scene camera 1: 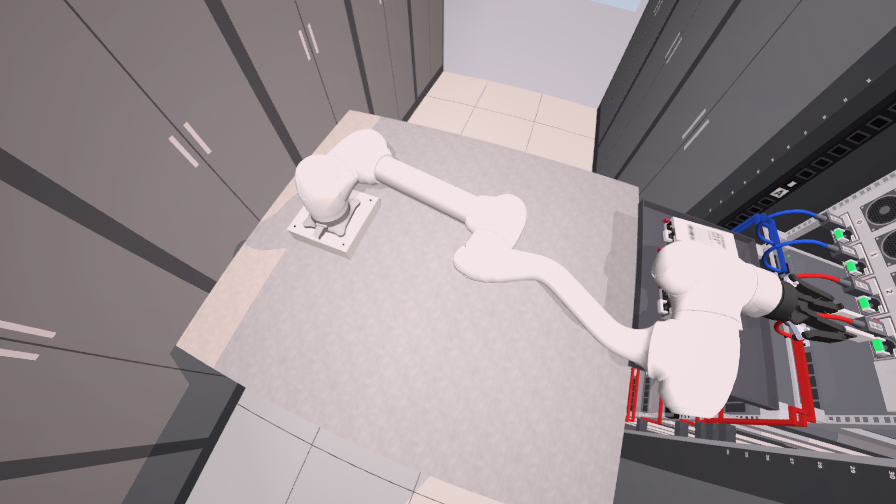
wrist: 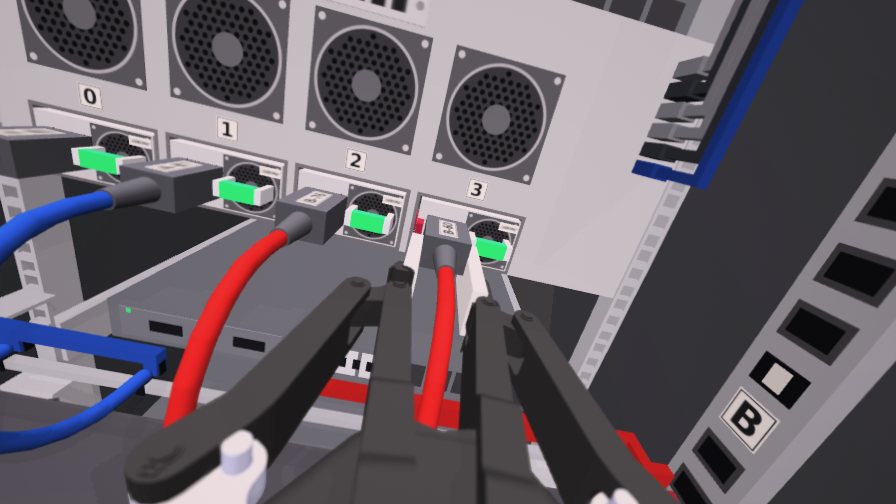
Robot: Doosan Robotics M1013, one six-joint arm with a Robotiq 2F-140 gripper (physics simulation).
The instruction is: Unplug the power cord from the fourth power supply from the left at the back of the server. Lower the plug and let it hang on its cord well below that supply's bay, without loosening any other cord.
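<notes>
The server's back panel shows four power supply bays labelled 0 to 3 in the wrist view. The fourth from the left, bay 3 (wrist: 485,241), holds a grey plug (wrist: 446,241) on a red cord (wrist: 435,351), beside a green latch (wrist: 490,249). My gripper (wrist: 444,275) straddles this plug, with a white finger pad against each side, and the plug still sits at its bay. In the scene view my gripper (scene camera 1: 820,319) reaches into the rack at the lowest of the four plugs (scene camera 1: 861,332).
Bay 2 holds a plug (wrist: 311,214) on a red cord, close to the left of my fingers. Bays 0 and 1 hold plugs on blue cords (wrist: 62,210). A power strip marked B (wrist: 814,351) runs down the right. Fans (wrist: 494,119) sit above the bays.
</notes>
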